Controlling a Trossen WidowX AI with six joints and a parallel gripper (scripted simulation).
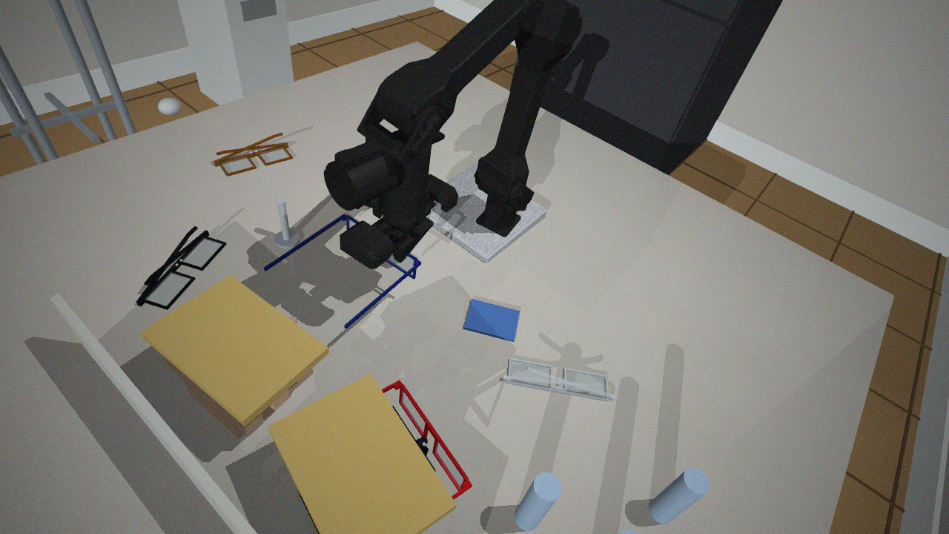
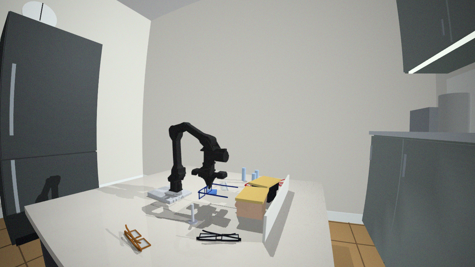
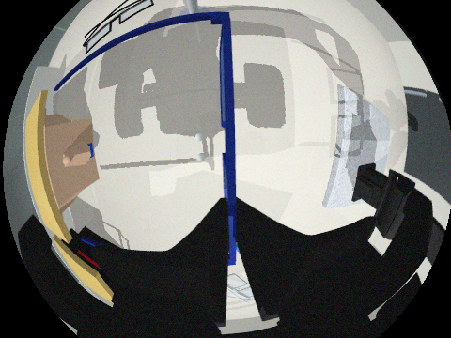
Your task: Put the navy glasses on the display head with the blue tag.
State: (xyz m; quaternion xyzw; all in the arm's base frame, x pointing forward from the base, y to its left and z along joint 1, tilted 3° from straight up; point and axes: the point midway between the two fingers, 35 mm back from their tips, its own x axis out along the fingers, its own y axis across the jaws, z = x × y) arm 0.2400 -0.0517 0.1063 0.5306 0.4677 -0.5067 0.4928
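My gripper tip is now 22 cm short of the skin-coloured display head, 6 cm to the left of it and 2 cm above it. Round my gripper tip: grey post stand: 22 cm to the right, 5 cm below, 2 cm ahead; white panel: 37 cm ahead, 3 cm to the left, 2 cm below; blue card: 15 cm to the left, 8 cm below, 4 cm behind.
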